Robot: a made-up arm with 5 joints.
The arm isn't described. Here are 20 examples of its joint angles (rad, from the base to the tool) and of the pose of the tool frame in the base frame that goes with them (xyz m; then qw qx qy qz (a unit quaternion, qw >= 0)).
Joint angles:
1: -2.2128 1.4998 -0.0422 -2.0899 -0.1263
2: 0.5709 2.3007 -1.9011 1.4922 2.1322
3: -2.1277 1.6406 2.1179 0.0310 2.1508
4: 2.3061 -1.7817 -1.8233 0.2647 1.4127
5: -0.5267 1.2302 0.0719 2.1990 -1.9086
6: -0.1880 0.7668 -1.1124 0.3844 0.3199
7: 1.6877 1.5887 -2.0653 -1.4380 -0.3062
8: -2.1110 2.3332 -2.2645 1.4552 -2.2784
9: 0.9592 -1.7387 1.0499 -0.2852 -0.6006
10: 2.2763 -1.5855 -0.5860 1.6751 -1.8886
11: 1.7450 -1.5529 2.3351 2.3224 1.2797
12: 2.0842 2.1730 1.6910 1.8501 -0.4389
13: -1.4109 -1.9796 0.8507 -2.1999 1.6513
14: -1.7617 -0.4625 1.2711 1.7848 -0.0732
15: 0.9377 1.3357 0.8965 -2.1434 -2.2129
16: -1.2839 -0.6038 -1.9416 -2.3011 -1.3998
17: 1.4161 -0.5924 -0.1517 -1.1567 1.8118
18: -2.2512 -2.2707 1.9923 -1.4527 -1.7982
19: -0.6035 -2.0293 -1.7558 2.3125 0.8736
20: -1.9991 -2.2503 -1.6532 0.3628 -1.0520
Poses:
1: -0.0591 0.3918 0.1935 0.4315 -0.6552 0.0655 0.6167
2: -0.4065 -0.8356 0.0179 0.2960 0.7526 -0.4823 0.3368
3: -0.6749 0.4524 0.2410 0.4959 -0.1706 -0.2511 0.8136
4: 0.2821 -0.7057 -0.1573 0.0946 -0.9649 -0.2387 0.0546
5: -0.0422 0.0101 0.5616 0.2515 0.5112 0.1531 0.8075
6: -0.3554 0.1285 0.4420 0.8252 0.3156 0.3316 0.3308
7: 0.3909 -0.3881 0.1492 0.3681 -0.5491 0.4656 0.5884
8: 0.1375 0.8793 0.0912 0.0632 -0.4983 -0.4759 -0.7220
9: -0.5202 0.1654 0.0872 0.4856 -0.2146 -0.4576 0.7132
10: 0.1030 -0.1106 -0.0914 0.5319 -0.4783 0.5611 0.4164
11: -0.5718 -0.1323 0.0668 0.8318 -0.0577 0.4195 0.3588
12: 0.6099 0.0457 0.0569 0.3441 0.7158 -0.1531 0.5880
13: 0.2315 -0.0212 0.1128 0.3040 0.5788 -0.0761 0.7529
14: 0.4325 0.1310 0.4428 0.8005 -0.5000 0.3020 0.1341
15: -0.1310 -0.1508 0.3351 0.1263 -0.5450 0.3112 0.7683
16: 0.3673 0.5359 0.5419 0.0678 -0.6362 0.1599 -0.7517
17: -0.0370 -0.1667 0.0842 0.4662 -0.8398 -0.2396 -0.1413
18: 0.2583 -0.1503 -0.0307 0.8786 0.1543 -0.4215 -0.1631
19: -0.2118 0.6625 -0.1591 0.7921 0.0082 0.6038 0.0891
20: 0.3052 0.3555 0.0953 0.2770 0.0903 -0.2583 0.9211
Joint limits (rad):
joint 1: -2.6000..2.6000
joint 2: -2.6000..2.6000
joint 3: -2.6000..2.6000
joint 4: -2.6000..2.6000
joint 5: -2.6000..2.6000
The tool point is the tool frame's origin. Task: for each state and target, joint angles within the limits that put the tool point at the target. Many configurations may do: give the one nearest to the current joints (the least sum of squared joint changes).
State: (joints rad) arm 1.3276 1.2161 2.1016 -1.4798 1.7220
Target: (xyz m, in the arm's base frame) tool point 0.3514 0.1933 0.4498
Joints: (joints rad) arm 1.6899 0.9232 1.4510 -1.5933 2.0051
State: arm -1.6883 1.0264 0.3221 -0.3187 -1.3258
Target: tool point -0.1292 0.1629 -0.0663
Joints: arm -1.7739 1.7986 0.2716 -0.2747 -1.7267
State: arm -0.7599 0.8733 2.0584 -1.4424 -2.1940
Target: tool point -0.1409 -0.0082 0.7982
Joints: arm -1.0775 0.0443 2.6000 -1.1009 -2.3801
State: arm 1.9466 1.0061 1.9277 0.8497 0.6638
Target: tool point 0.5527 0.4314 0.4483
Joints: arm 2.5189 1.5649 2.3058 0.4800 1.0847
